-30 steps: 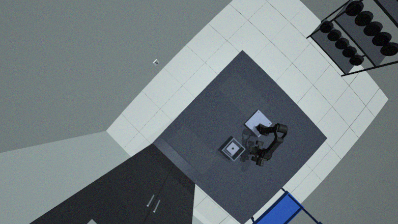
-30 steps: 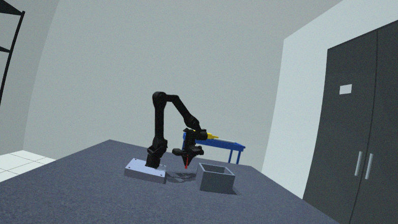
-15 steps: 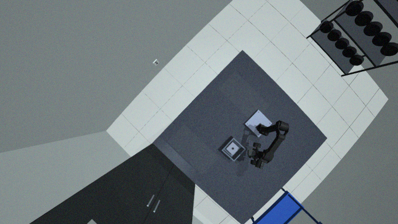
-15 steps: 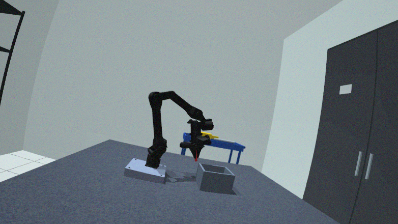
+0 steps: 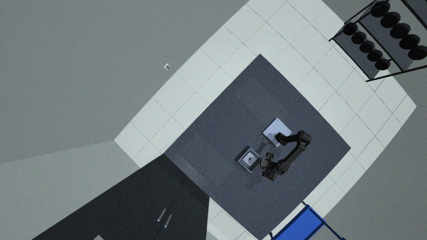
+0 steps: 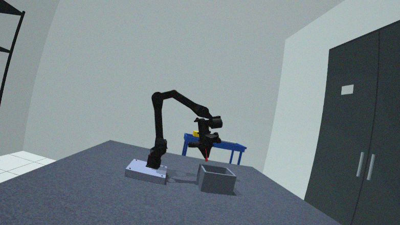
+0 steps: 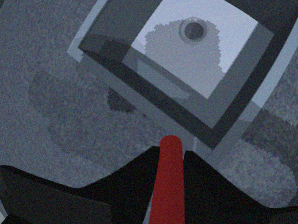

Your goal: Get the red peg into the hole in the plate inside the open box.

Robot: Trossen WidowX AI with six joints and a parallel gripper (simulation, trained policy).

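My gripper tip is now 20 mm below the red peg, 10 mm to the right of it and 10 mm past it. From my gripper tip the other things lie so: bottom plate: 90 mm below, 70 mm to the right, 60 mm ahead; then grey box: 110 mm below, 70 mm to the right, 60 mm ahead.
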